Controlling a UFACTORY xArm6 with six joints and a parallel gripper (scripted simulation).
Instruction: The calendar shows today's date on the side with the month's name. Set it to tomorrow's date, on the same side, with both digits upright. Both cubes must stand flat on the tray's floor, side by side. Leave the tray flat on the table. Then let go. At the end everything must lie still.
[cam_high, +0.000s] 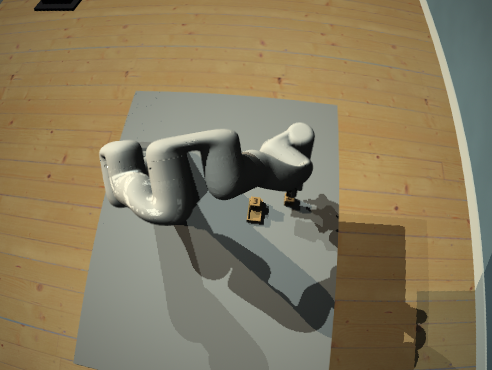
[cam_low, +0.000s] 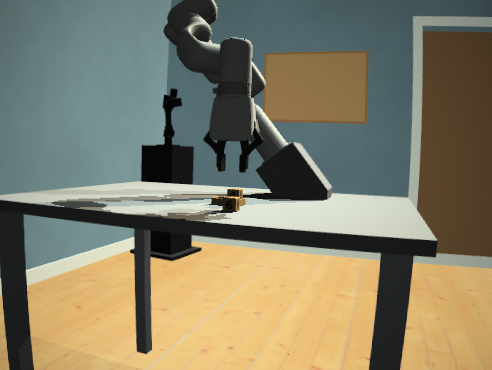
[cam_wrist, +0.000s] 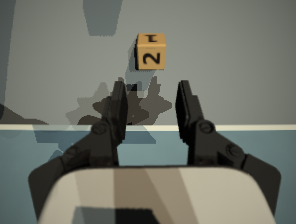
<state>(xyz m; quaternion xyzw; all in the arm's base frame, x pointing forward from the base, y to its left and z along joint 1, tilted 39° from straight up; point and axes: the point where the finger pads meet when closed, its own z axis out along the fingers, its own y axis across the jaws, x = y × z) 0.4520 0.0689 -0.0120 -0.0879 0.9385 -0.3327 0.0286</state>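
Right now the wooden number cube is 90 mm below my hand. The rest, counted from my hand: wooden calendar tray (100 mm behind, 60 mm to the right, 100 mm below).
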